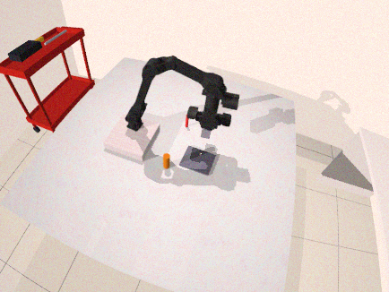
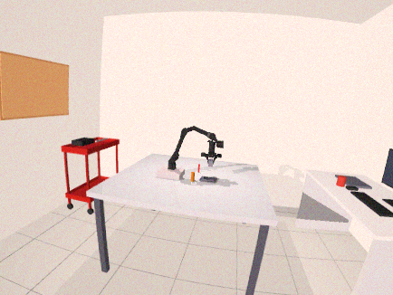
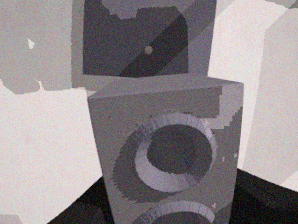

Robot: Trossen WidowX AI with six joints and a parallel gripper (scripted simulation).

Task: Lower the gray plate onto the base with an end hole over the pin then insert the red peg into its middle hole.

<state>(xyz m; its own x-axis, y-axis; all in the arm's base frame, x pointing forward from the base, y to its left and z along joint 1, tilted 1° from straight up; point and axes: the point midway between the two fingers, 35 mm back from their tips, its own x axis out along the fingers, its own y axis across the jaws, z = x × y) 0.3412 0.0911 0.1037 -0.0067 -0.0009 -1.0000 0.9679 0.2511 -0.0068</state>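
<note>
My gripper tip is now 110 mm above the dark base, 80 mm to the left of it and 10 mm short of it. From my gripper tip the other things lie so: orange cylinder: 200 mm to the right, 100 mm behind, 80 mm below; then gray plate: 30 mm above; then red peg: 130 mm behind, 80 mm below, 70 mm to the left.
</note>
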